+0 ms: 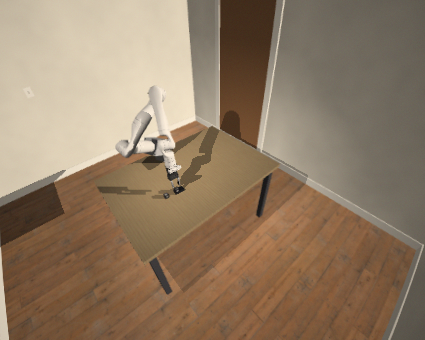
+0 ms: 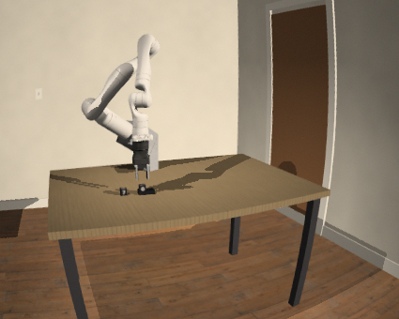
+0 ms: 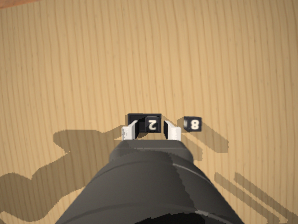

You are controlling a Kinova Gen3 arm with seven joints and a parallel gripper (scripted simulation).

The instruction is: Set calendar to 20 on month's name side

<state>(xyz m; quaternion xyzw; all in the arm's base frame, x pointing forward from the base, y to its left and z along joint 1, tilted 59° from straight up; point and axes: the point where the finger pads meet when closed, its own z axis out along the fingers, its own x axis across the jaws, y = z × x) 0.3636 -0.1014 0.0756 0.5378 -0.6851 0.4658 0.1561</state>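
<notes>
The dark tray lies 20 mm to the left of my hand and 80 mm below it. Also, from my hand: dark cube 40 mm behind, 80 mm to the right, 70 mm below.
</notes>
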